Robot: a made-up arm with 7 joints.
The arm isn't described. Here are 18 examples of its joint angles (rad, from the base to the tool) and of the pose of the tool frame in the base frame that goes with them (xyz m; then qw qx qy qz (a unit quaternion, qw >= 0)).
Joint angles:
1: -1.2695 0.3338 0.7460 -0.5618 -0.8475 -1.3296 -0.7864
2: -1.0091 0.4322 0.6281 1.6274 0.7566 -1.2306 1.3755
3: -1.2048 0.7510 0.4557 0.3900 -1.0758 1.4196 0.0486
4: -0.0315 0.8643 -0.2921 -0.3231 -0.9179 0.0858 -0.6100
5: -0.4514 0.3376 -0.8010 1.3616 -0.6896 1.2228 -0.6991
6: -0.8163 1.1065 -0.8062 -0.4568 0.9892 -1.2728 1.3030
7: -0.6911 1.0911 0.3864 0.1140 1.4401 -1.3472 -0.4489
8: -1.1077 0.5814 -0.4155 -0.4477 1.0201 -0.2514 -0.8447
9: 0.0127 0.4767 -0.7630 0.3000 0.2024 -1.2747 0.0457
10: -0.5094 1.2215 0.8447 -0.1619 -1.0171 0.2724 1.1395
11: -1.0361 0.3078 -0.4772 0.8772 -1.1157 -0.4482 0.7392
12: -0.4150 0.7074 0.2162 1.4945 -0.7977 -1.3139 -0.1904
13: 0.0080 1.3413 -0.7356 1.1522 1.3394 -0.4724 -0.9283
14: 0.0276 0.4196 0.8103 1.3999 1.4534 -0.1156 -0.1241
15: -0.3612 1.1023 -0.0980 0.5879 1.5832 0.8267 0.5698
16: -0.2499 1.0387 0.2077 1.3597 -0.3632 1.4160 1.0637
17: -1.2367 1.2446 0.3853 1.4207 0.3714 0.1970 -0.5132
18: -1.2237 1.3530 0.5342 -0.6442 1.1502 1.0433 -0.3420
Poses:
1: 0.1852 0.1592 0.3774 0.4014 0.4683 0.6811 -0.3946
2: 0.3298 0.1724 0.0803 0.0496 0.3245 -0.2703 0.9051
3: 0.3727 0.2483 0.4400 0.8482 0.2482 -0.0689 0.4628
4: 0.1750 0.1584 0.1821 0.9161 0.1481 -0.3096 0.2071
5: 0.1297 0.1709 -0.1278 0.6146 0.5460 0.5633 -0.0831
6: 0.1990 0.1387 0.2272 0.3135 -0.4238 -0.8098 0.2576
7: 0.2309 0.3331 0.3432 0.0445 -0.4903 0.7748 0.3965
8: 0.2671 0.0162 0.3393 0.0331 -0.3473 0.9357 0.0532
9: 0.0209 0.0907 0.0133 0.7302 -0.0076 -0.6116 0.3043
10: 0.1649 0.2898 0.5173 0.0421 0.1229 -0.1798 0.9751
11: 0.4135 0.0484 0.1892 0.4919 0.2759 -0.0374 0.8249
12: 0.1391 0.3450 0.0620 0.2161 0.4700 -0.3906 0.7615
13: 0.0022 0.4867 0.1999 0.3166 0.4207 0.1338 -0.8396
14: -0.0984 0.2720 -0.0802 0.5572 0.8211 0.0019 -0.1239
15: 0.2588 0.4386 0.1998 0.5146 -0.7140 0.4624 0.1073
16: 0.0542 0.4864 0.0718 0.1754 -0.8614 -0.4765 0.0116
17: 0.2820 0.4622 0.3590 0.4361 0.6755 -0.1714 0.5693
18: 0.0689 0.1990 0.5881 0.3992 -0.4022 0.3234 -0.7578
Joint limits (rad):
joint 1: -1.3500..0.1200
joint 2: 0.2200..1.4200
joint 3: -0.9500..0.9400
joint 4: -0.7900..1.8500
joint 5: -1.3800..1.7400
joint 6: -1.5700..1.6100
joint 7: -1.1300..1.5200
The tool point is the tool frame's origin. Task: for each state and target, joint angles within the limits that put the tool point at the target. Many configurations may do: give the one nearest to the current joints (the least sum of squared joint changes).
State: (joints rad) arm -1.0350 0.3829 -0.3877 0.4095 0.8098 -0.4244 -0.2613
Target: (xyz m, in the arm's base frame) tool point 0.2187 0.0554 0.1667
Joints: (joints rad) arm -0.5718 0.6053 -0.5461 -0.2581 0.6481 -0.6097 -0.2978
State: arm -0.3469 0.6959 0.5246 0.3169 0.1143 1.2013 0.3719
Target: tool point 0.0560 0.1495 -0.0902
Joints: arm 0.1200 0.3129 -0.1462 0.3547 -0.0757 1.5040 0.3262
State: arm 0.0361 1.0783 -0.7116 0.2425 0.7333 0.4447 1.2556
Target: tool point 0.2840 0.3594 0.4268
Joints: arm -0.4222 1.4200 0.2781 0.1142 0.8237 0.5338 1.2731
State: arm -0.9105 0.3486 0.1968 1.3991 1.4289 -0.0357 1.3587
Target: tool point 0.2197 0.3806 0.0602
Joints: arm -0.7983 0.8515 0.1695 1.6214 1.4643 -0.4617 1.2949
